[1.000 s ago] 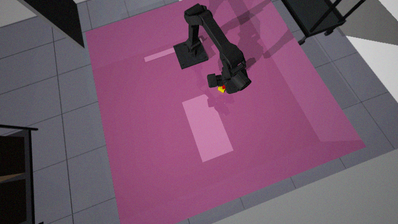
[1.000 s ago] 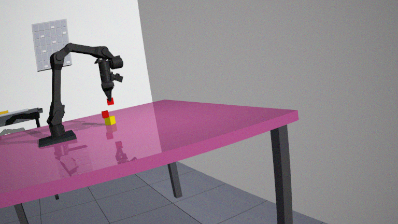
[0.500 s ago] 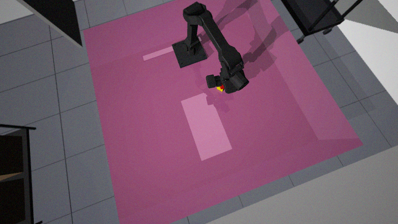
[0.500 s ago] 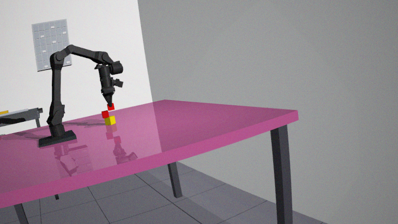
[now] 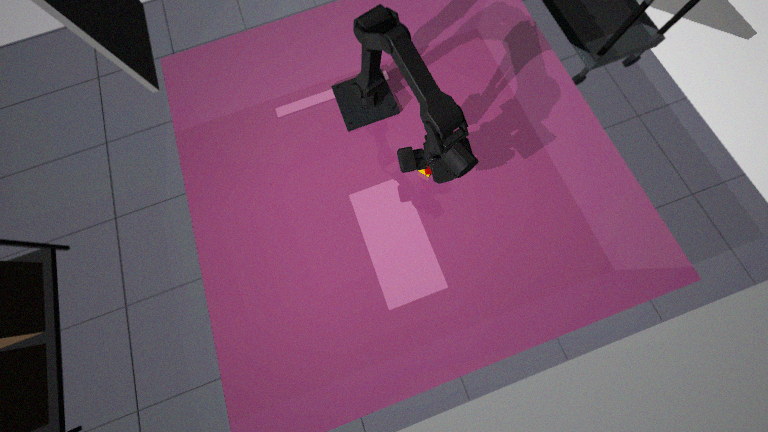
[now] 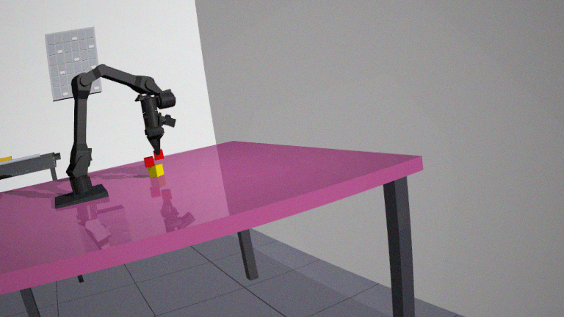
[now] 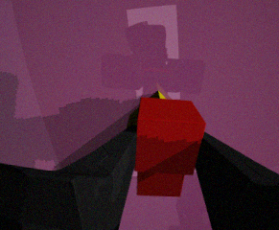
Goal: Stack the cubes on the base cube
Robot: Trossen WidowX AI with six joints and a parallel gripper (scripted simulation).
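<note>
Now: the yellow base cube 6 cm below my gripper tip and 2 cm behind it.
</note>
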